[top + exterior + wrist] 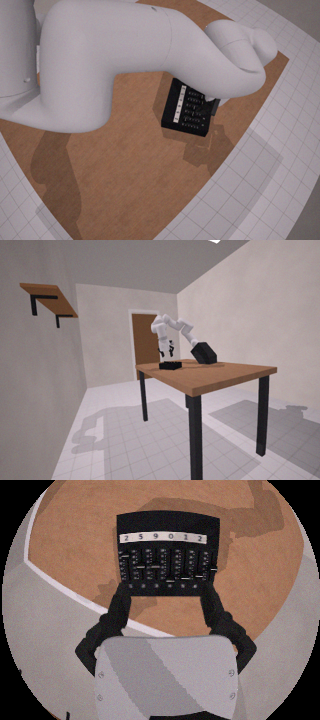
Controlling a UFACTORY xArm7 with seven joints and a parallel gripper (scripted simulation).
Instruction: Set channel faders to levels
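Right now the fader is 70 mm to the right of my hand and 60 mm below it. Also, from my hand: master fader cap: 60 mm below, 60 mm behind, 50 mm to the left; then channel fader cap: 60 mm below, 20 mm to the right, 10 mm behind.
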